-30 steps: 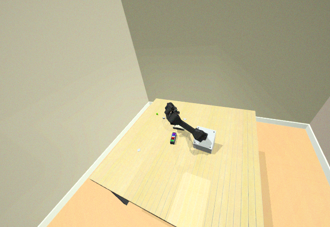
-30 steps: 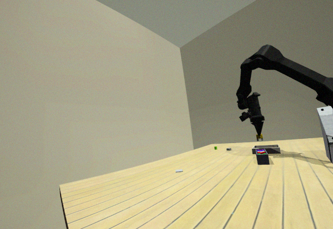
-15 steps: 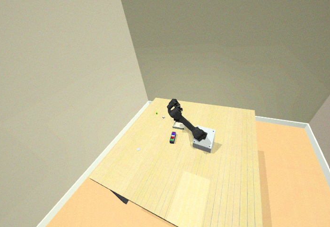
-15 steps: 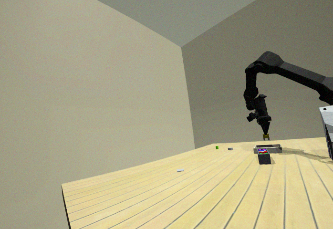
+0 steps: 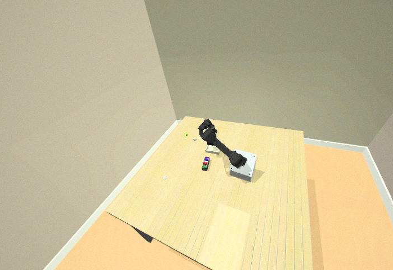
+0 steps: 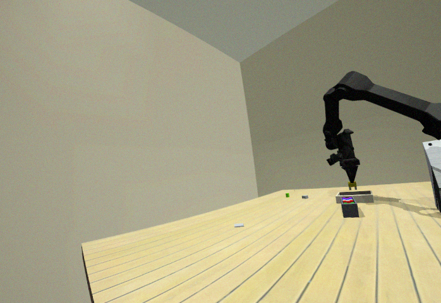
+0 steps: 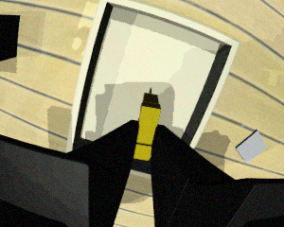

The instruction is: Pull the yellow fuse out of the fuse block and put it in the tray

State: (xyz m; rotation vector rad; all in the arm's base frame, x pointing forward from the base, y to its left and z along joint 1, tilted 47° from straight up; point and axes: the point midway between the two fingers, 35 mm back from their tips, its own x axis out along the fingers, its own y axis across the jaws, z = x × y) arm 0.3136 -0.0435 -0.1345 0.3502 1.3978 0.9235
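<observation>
The yellow fuse is 1 cm below my gripper tip. Also, from my gripper tip: tray (7 cm below); purple fuse (15 cm to the left, 5 cm below, 2 cm behind); blue fuse (17 cm to the left, 5 cm below, 2 cm behind).
</observation>
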